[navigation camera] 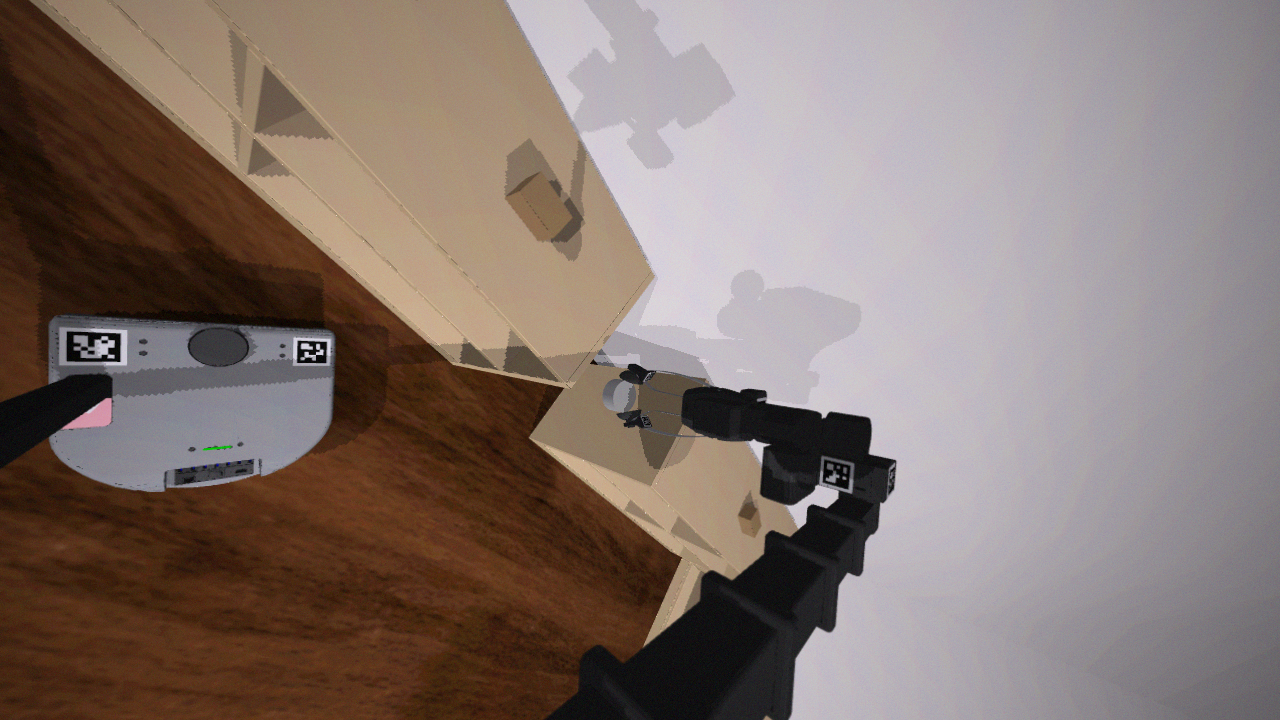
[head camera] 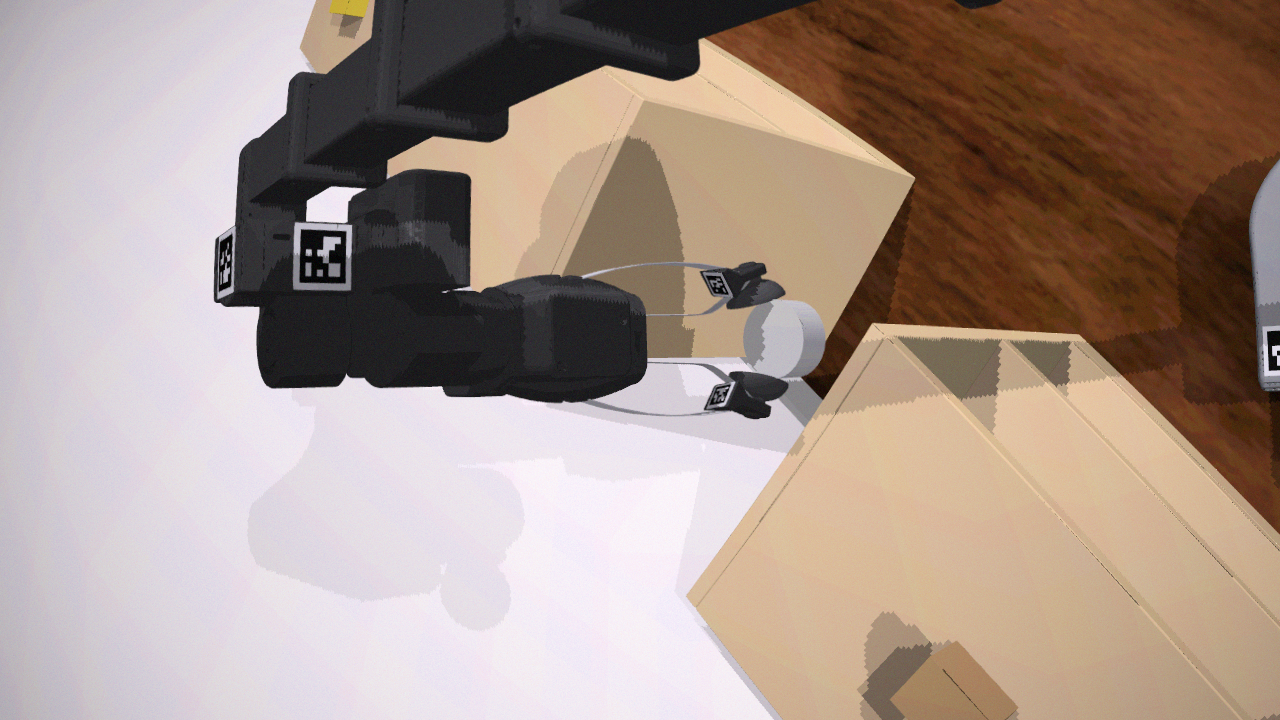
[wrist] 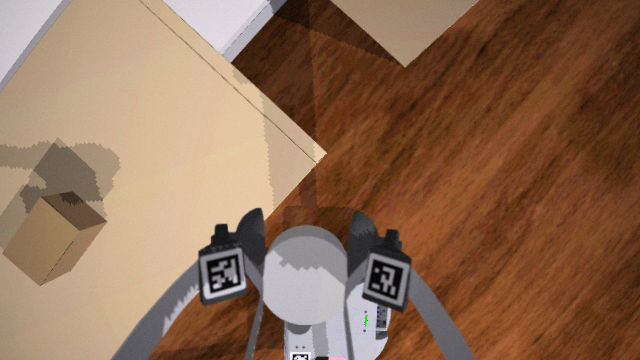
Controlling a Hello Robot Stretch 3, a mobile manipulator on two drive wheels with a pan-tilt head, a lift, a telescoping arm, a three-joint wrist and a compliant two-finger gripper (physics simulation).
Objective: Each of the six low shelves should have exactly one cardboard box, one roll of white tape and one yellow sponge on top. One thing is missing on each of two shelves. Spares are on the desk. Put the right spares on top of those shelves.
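My gripper (head camera: 760,340) (navigation camera: 631,396) (wrist: 307,234) is shut on a white tape roll (head camera: 783,340) (navigation camera: 615,394) (wrist: 305,285), held in the air beside the gap between two low shelves. The near shelf (head camera: 895,465) (navigation camera: 402,107) (wrist: 175,125) has a cardboard box (head camera: 955,685) (navigation camera: 543,207) (wrist: 50,240) on top; part of its top is out of view. The second shelf (head camera: 760,205) (navigation camera: 590,438) (wrist: 400,30) lies behind the gripper in the head view. Another cardboard box (navigation camera: 749,514) stands on it. A yellow sponge (head camera: 349,7) lies on a shelf farther back. The desk does not show.
My arm (head camera: 465,53) (navigation camera: 733,626) crosses above the shelves and hides parts of them. A white wall runs behind the shelves. Brown wooden floor (head camera: 1029,116) (navigation camera: 358,573) (wrist: 475,200) lies in front of them. My base (navigation camera: 214,402) stands on it.
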